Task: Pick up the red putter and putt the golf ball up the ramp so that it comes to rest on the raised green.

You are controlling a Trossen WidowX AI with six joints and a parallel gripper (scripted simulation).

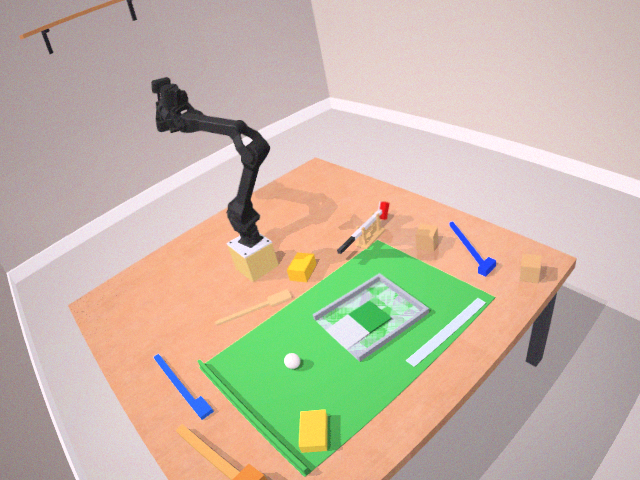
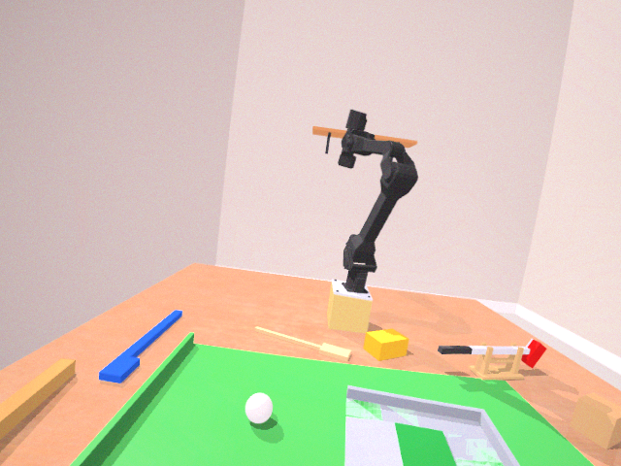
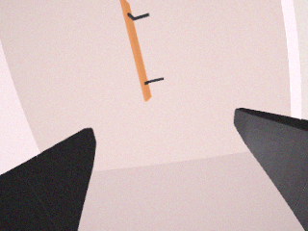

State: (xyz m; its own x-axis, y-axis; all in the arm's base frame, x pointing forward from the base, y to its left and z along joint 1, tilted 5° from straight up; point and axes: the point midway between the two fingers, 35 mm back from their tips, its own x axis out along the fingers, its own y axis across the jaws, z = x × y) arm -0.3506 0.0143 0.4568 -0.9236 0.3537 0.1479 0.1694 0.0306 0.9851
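Right now the red putter is 610 mm ahead of my gripper tip, 230 mm to the left of it and 540 mm below it. Also, from my gripper tip: white golf ball 740 mm ahead, 330 mm to the right, 570 mm below; wooden stand 620 mm ahead, 240 mm to the left, 560 mm below; white strip 1050 mm ahead, 30 mm to the right, 590 mm below.
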